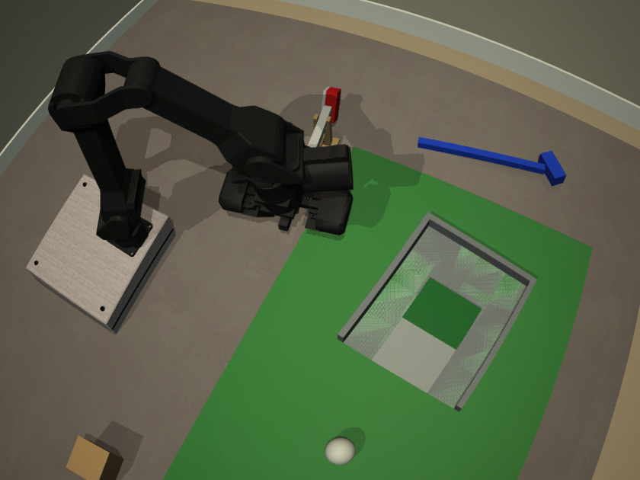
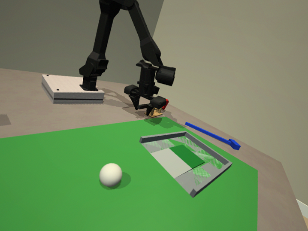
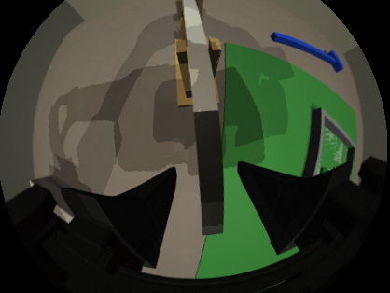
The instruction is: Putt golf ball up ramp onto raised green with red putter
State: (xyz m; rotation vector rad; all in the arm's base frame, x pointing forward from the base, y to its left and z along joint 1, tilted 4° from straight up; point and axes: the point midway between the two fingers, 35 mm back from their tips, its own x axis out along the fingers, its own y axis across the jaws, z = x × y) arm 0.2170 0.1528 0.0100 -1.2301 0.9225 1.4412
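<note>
My gripper tip is 3 cm past the red putter, 11 cm to the right of it and 3 cm below it. Round my gripper tip: green mat 26 cm ahead, 17 cm to the right, 3 cm below; then white golf ball 24 cm ahead, 30 cm to the right, 1 cm below; then wooden stand 3 cm behind, 13 cm to the left.
</note>
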